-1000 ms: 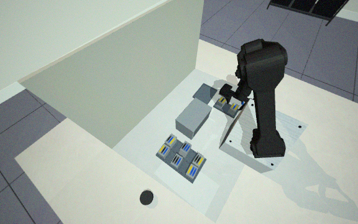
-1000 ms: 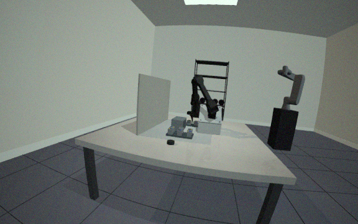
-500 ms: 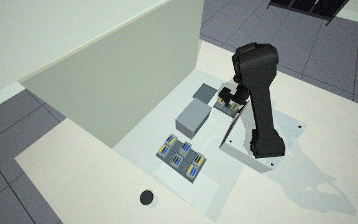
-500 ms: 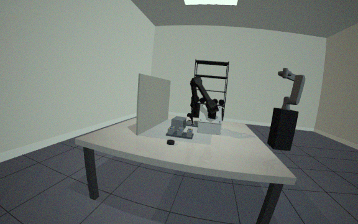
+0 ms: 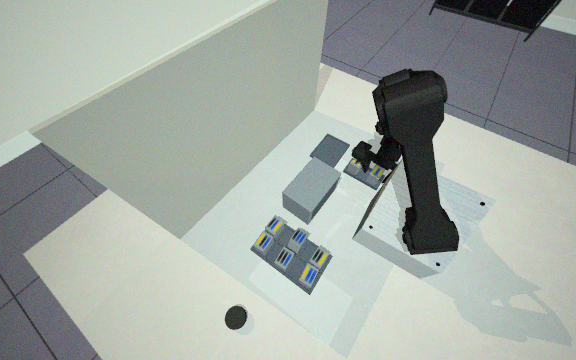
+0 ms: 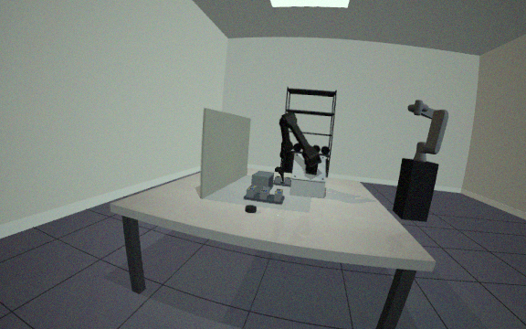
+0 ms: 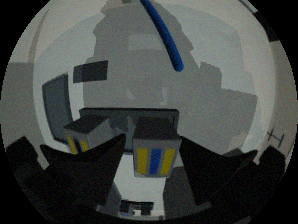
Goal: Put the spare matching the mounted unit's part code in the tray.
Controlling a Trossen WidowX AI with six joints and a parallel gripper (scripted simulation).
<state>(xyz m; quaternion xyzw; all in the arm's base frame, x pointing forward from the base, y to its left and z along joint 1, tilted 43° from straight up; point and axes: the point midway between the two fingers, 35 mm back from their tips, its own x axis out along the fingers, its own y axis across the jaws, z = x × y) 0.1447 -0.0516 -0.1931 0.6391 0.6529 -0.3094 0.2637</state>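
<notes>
My gripper tip is now 20 mm below the grey spare. Also, from my gripper tip: grey holder (30 mm ahead, 10 mm below); then dark flat tray (180 mm ahead, 20 mm to the right, 10 mm below); then striped spare (70 mm ahead, 20 mm above).
</notes>
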